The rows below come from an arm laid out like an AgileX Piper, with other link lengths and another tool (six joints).
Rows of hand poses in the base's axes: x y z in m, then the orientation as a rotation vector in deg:
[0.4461 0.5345 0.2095 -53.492 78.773 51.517]
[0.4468 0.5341 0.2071 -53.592 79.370 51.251]
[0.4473 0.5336 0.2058 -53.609 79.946 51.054]
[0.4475 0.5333 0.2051 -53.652 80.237 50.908]
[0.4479 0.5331 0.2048 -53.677 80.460 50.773]
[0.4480 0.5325 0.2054 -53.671 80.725 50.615]
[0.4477 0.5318 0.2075 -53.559 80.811 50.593]
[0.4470 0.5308 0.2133 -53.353 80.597 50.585]
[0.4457 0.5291 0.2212 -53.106 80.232 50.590]
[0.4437 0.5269 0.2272 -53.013 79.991 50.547]
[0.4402 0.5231 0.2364 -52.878 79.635 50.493]
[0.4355 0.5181 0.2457 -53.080 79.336 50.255]
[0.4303 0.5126 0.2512 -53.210 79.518 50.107]
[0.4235 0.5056 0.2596 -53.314 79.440 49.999]
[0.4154 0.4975 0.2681 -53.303 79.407 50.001]
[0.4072 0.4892 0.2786 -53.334 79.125 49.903]
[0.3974 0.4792 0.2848 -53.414 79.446 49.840]
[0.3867 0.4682 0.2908 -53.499 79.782 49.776]
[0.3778 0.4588 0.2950 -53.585 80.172 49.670]
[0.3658 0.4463 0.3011 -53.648 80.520 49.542]
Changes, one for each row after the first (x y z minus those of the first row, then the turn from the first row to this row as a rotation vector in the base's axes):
[0.0007 -0.0004 -0.0024 -0.470 0.305 -0.203]
[0.0012 -0.0009 -0.0037 -0.851 0.644 -0.410]
[0.0014 -0.0012 -0.0044 -1.083 0.786 -0.521]
[0.0018 -0.0014 -0.0047 -1.265 0.884 -0.626]
[0.0019 -0.0020 -0.0041 -1.458 1.008 -0.770]
[0.0016 -0.0027 -0.0020 -1.441 1.080 -0.867]
[0.0009 -0.0037 0.0038 -1.207 0.943 -0.965]
[-0.0004 -0.0054 0.0117 -0.866 0.703 -1.056]
[-0.0024 -0.0076 0.0177 -0.702 0.510 -1.100]
[-0.0059 -0.0114 0.0269 -0.457 0.229 -1.158]
[-0.0106 -0.0164 0.0362 -0.523 -0.154 -1.128]
[-0.0158 -0.0219 0.0417 -0.755 -0.109 -1.169]
[-0.0226 -0.0289 0.0501 -0.823 -0.240 -1.157]
[-0.0307 -0.0370 0.0586 -0.799 -0.263 -1.157]
[-0.0389 -0.0453 0.0691 -0.713 -0.535 -1.150]
[-0.0487 -0.0553 0.0753 -0.951 -0.332 -1.193]
[-0.0594 -0.0663 0.0813 -1.200 -0.119 -1.235]
[-0.0683 -0.0757 0.0855 -1.494 0.114 -1.311]
[-0.0803 -0.0882 0.0916 -1.761 0.307 -1.408]

